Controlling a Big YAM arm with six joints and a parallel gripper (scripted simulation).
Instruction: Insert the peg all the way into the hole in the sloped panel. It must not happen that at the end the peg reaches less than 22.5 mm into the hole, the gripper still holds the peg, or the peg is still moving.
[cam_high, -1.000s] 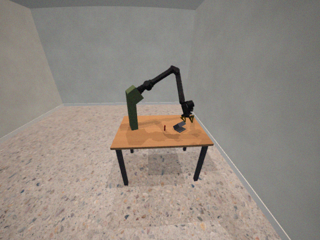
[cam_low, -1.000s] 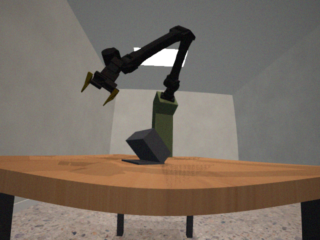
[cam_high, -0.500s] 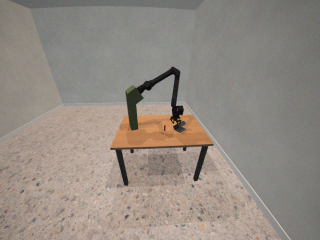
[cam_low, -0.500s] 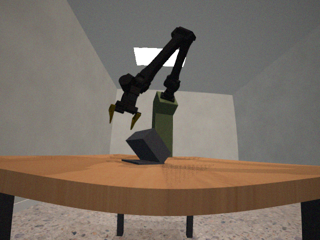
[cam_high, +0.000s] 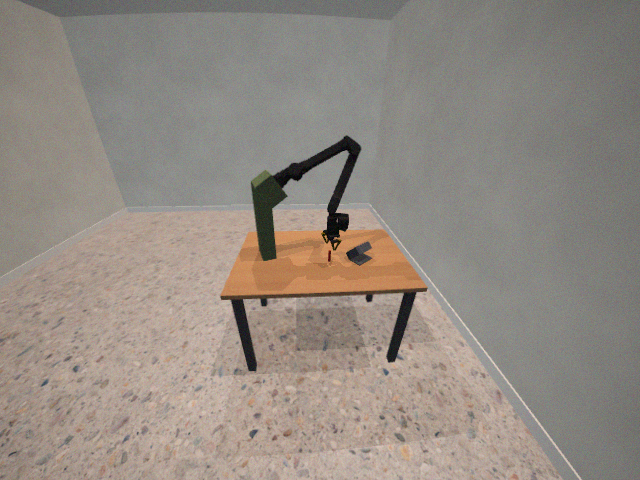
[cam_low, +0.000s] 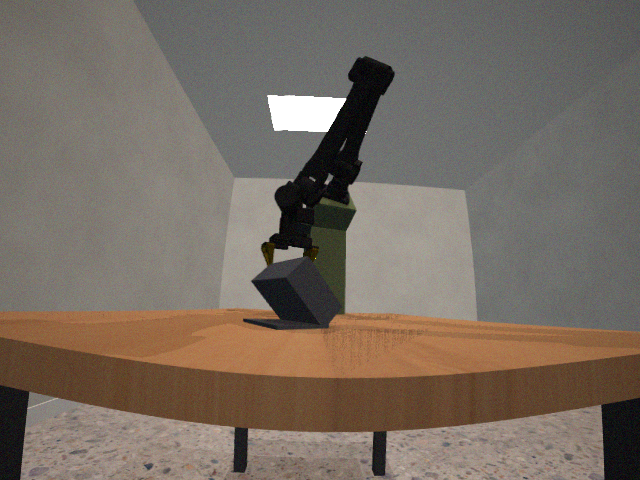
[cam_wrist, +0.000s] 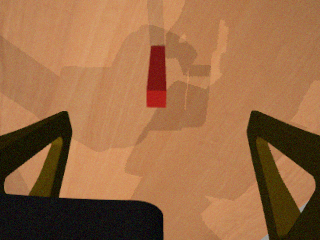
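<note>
Right now the red peg is 8 cm below my hand.
</note>
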